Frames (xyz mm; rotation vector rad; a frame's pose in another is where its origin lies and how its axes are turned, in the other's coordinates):
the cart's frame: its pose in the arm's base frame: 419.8 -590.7 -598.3 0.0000 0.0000 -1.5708
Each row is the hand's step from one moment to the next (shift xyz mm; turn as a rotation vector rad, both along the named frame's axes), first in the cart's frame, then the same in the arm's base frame.
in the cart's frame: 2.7 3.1 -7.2 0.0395 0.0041 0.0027
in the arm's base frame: 3.1 -2.7 -7.2 0.0041 -0.0395 0.0027
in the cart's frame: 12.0 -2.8 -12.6 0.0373 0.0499 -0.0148
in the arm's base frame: -2.8 -12.0 -12.6 0.0499 -0.0373 -0.0148
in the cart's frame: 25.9 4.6 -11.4 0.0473 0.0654 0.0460
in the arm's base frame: 4.6 -25.9 -11.4 0.0654 -0.0473 0.0460
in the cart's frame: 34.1 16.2 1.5 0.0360 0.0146 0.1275
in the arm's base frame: 16.2 -34.1 1.5 0.0146 -0.0360 0.1275
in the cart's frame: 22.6 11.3 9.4 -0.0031 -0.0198 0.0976
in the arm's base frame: 11.3 -22.6 9.4 -0.0198 0.0031 0.0976
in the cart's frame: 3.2 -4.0 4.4 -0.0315 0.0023 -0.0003
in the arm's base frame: -4.0 -3.2 4.4 0.0023 0.0315 -0.0003
